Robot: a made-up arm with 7 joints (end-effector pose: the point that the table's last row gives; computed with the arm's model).
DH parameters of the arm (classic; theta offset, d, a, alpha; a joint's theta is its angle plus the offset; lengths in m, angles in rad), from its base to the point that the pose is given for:
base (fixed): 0.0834 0 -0.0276 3.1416
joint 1: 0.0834 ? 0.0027 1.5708
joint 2: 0 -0.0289 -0.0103 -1.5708
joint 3: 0 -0.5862 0.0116 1.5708
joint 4: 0 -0.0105 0.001 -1.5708
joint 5: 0 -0.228 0.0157 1.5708
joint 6: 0 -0.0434 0.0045 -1.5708
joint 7: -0.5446 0 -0.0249 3.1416
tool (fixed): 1.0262 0.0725 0 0
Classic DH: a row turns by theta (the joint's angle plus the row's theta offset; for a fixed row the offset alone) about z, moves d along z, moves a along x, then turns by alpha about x.
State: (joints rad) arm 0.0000 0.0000 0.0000 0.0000 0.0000 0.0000 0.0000
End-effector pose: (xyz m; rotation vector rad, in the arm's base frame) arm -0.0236 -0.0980 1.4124 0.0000 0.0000 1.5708
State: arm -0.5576 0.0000 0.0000 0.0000 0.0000 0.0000 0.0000
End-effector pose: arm 0.0264 -0.0814 1.4124 0.0000 0.0000 2.1284
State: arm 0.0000 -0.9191 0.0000 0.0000 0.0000 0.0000 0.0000
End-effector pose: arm -0.7291 -0.0980 1.0645 -0.7172 -0.7172 1.4492
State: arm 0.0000 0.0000 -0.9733 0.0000 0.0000 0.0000 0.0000
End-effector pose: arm 0.0266 -0.0593 1.4124 0.0000 0.0000 2.5441
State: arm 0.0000 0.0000 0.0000 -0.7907 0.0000 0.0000 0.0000
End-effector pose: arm -0.2372 -0.0980 1.3232 -0.6180 -0.6181 1.4810
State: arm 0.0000 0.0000 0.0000 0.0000 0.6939 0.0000 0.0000
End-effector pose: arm -0.0594 -0.0843 1.4124 0.0000 0.0000 0.8769
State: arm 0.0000 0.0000 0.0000 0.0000 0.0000 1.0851 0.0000
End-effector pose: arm 0.0495 -0.0980 1.3886 0.8445 0.8444 1.4006
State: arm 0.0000 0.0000 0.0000 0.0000 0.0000 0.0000 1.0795
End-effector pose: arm -0.0237 -0.0724 1.4124 0.0000 0.0000 0.4913
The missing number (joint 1, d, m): -0.5257
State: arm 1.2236 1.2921 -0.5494 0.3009 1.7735 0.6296 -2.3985
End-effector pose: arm 0.1845 -0.8273 0.7064 1.4842 -1.0191 0.7287
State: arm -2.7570 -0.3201 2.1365 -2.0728 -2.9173 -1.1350 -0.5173
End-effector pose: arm -0.0699 -0.1501 1.0717 0.8960 -0.1587 -0.5404
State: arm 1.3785 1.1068 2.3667 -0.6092 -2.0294 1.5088 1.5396
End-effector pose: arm 0.1315 -0.7456 0.7426 -1.3876 -2.5878 0.6229
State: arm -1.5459 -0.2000 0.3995 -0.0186 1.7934 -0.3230 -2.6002
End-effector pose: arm -0.0005 -0.2315 1.3883 0.3779 -0.0431 -2.7664
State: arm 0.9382 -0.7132 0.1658 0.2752 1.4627 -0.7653 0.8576
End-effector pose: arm -0.3407 0.4195 1.1980 -0.8402 -0.4397 -1.8884
